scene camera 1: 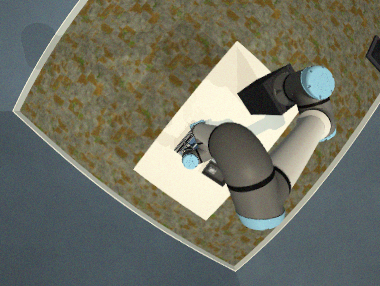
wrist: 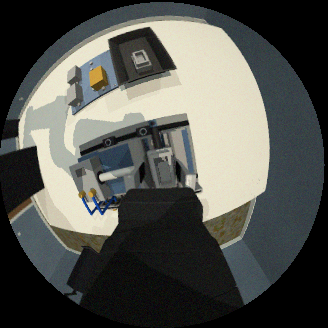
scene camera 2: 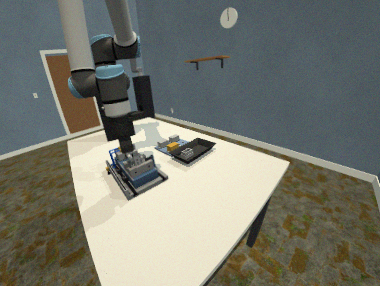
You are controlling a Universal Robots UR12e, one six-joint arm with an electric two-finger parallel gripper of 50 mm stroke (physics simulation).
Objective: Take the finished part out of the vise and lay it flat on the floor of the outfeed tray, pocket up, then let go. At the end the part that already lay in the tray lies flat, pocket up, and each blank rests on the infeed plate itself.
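Frame: origin at the arm's base, x back, y right, z up, level; millimetres.
Seen in the pictures: gripper, fingertip midpoint: (wrist: 159,167) (scene camera 2: 136,161); arm's base, link origin: (scene camera 1: 286,89).
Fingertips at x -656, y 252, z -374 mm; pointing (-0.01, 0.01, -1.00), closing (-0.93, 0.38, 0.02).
Note:
Offsets run from my fingertips to a thing's middle. "spot": to the spot under its first point.
The vise @(dz -47, dx +65, dy -9 mm) (scene camera 1: 184,143) (scene camera 2: 145,178) (wrist: 112,156) stands on the table. The finished part @(dz +1, dx -4, dy +1 mm) (wrist: 162,167), a grey block with its pocket up, sits between the vise jaws. My gripper (scene camera 2: 128,150) (wrist: 159,167) is low over the vise and open, with one finger on each side of the part and not gripping it. The black outfeed tray @(spot: dz -84, dx -65, dy -395 mm) (scene camera 2: 202,146) (wrist: 151,44) holds another grey part @(dz -67, dx -59, dy -258 mm) (scene camera 1: 212,170) (scene camera 2: 187,152) (wrist: 141,59), which looks flat with its pocket up. On the blue infeed plate @(spot: dz -88, dx +134, dy -236 mm) (wrist: 84,103), an orange block @(dz -71, dx +62, dy -276 mm) (scene camera 2: 173,146) (wrist: 98,78) and two grey blocks @(dz -71, dx +143, dy -374 mm) (wrist: 74,75) @(dz -71, dx +152, dy -284 mm) (wrist: 74,94) stand near the tray.
Blue hoses @(spot: dz -5, dx +185, dy +32 mm) (wrist: 92,207) with brass fittings come off the vise's end beside the gripper. A white cylinder @(spot: dz -11, dx +81, dy -15 mm) (wrist: 116,175) lies along the vise. The tray's raised walls stand beside the infeed plate. The arm hides part of the table in scene camera 1.

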